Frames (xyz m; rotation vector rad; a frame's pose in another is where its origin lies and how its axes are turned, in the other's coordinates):
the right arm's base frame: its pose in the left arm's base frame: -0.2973 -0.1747 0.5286 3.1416 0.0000 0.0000
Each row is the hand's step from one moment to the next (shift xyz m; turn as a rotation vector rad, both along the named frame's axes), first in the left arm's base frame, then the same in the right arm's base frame.
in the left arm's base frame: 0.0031 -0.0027 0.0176 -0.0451 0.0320 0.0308
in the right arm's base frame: 0.0031 0.0027 -0.0176 -0.0451 -0.0320 -0.0308
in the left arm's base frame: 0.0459 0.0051 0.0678 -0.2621 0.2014 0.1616
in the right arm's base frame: 0.0459 -0.0051 -0.0678 -0.2621 -0.2014 -0.1616
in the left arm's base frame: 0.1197 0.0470 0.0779 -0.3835 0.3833 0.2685
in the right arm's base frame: 0.1197 -0.0470 -0.0779 -0.3835 -0.3833 -0.2685
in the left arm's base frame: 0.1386 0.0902 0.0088 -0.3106 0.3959 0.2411
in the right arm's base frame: 0.1386 -0.0902 -0.0088 -0.3106 -0.3959 -0.2411
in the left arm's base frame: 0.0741 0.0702 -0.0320 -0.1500 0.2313 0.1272
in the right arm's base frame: 0.0741 -0.0702 0.0320 -0.1500 -0.2313 -0.1272
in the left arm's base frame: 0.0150 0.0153 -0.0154 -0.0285 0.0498 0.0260
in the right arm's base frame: 0.0150 -0.0153 0.0154 -0.0285 -0.0498 -0.0260
